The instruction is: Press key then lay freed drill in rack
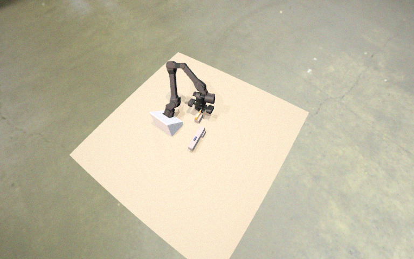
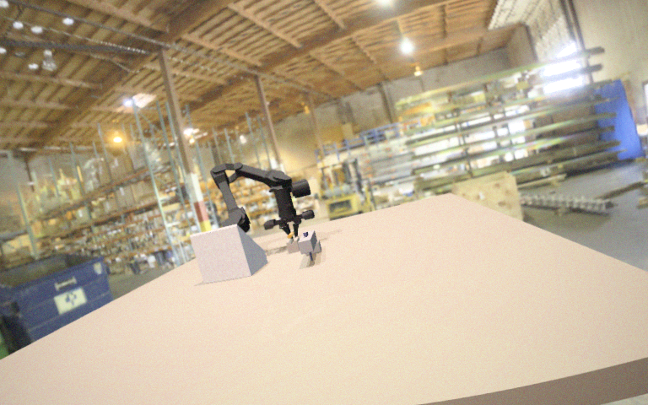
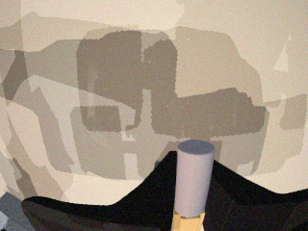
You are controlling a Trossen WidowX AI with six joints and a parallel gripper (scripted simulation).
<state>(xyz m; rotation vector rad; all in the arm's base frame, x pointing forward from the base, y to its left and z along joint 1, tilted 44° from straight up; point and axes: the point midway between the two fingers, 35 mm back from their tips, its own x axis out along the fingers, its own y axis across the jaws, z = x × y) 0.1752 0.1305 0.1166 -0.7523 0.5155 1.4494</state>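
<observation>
The drill lies 1 cm ahead of my gripper tip, 4 cm to the right of it and 4 cm above it. The rest, counted from my gripper tip: rack: 1 cm ahead, 5 cm to the right; then blue key: 11 cm ahead, 23 cm to the right, 3 cm above; then housing block: 10 cm ahead, 21 cm to the right, 2 cm above.
</observation>
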